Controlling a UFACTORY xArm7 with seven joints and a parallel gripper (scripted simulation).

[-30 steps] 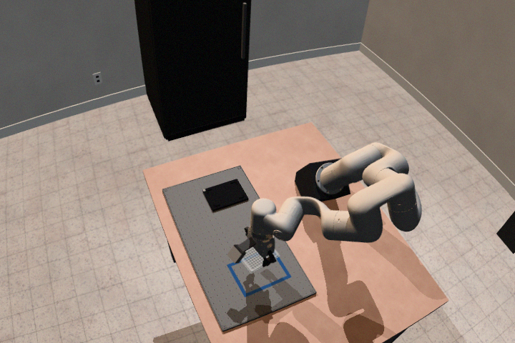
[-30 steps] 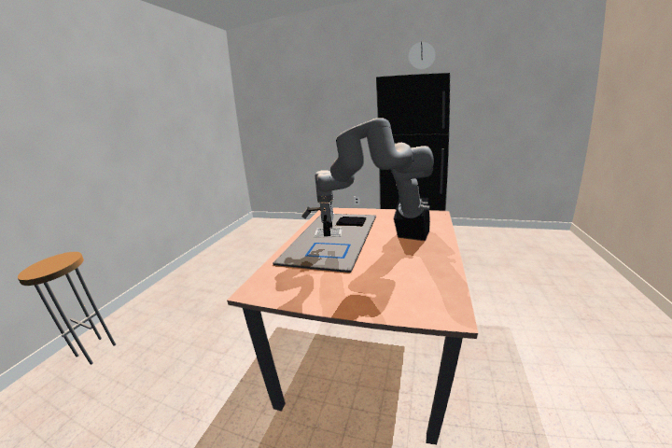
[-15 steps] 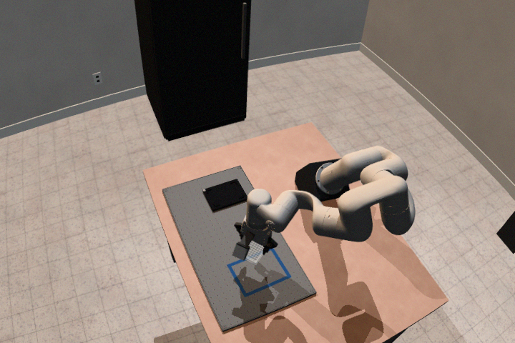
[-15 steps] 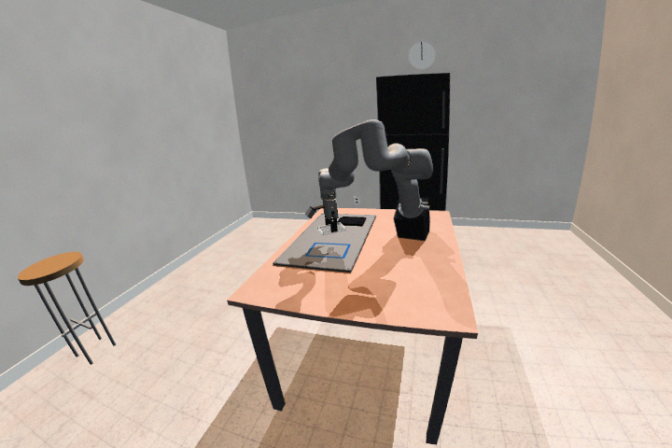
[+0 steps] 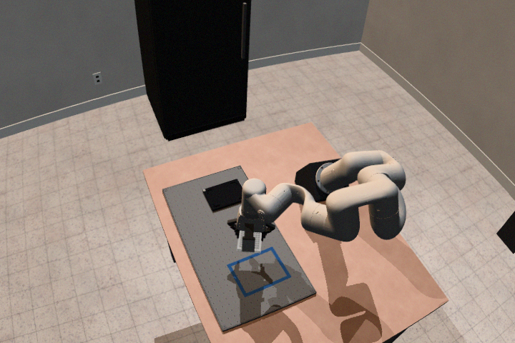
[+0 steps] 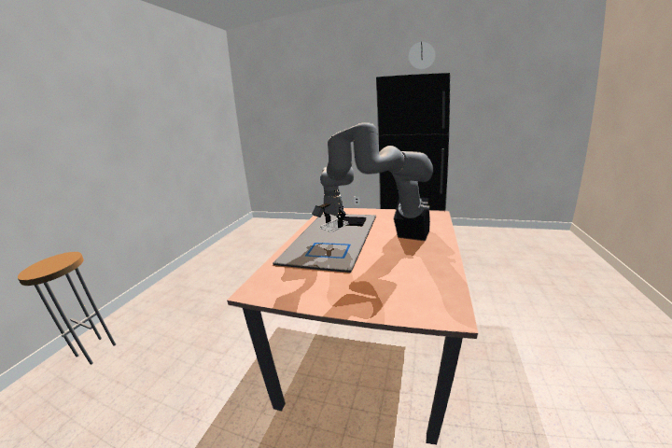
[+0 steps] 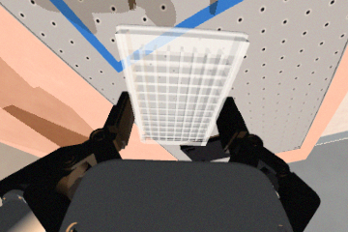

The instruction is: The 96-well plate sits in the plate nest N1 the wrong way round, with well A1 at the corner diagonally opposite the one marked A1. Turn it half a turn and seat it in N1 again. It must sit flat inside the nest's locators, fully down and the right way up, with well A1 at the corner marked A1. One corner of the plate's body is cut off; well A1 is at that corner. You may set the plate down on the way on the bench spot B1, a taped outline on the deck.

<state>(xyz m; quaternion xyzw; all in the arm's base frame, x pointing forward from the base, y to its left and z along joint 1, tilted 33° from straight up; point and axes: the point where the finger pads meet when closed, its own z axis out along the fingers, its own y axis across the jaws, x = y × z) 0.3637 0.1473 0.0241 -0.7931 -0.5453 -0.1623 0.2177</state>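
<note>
Right now my hand is 30 mm short of the black plate nest N1, 290 mm to the left of it and 100 mm above it. Round my hand: pale A1 mark (110 mm ahead, 330 mm to the right, 90 mm below); then 96-well plate (10 mm below).
</note>
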